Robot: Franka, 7 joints.
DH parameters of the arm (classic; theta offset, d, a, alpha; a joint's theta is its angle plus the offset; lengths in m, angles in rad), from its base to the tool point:
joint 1: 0 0.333 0 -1.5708
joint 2: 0 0 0 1.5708
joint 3: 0 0.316 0.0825 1.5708
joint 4: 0 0 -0.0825 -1.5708
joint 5: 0 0.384 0 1.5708
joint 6: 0 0 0.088 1.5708
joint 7: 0 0.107 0 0
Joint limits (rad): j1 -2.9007..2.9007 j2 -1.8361..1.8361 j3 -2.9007..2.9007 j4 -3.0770..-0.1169 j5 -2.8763..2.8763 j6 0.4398..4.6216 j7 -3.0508..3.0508
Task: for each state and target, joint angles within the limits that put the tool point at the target. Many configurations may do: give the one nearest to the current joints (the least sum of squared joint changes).
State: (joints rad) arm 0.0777 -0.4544 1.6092 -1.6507 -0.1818 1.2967 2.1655
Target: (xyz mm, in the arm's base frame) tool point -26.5 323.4 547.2
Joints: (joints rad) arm 0.3123 -0.8289 1.0912 -2.0927 -0.2860 0.7615 2.1655
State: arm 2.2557 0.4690 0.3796 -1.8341 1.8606 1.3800 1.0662
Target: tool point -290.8 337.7 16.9
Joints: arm 2.0188 0.8747 0.0104 -2.2074 1.8008 1.4943 1.0662
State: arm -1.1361 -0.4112 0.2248 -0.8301 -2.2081 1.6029 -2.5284
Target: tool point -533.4 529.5 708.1
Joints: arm -0.8430 -1.2915 0.1128 -0.4035 -2.3085 1.7908 -2.5284
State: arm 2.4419 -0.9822 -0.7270 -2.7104 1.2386 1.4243 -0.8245
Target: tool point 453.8 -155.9 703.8
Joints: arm 1.9478 -1.7305 -0.9319 -1.8634 1.4468 1.4449 -0.8245
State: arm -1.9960 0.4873 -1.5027 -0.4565 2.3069 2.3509 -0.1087
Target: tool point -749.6 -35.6 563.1
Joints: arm -2.3088 0.8900 -1.2813 -1.2489 2.3127 2.4800 -0.1087
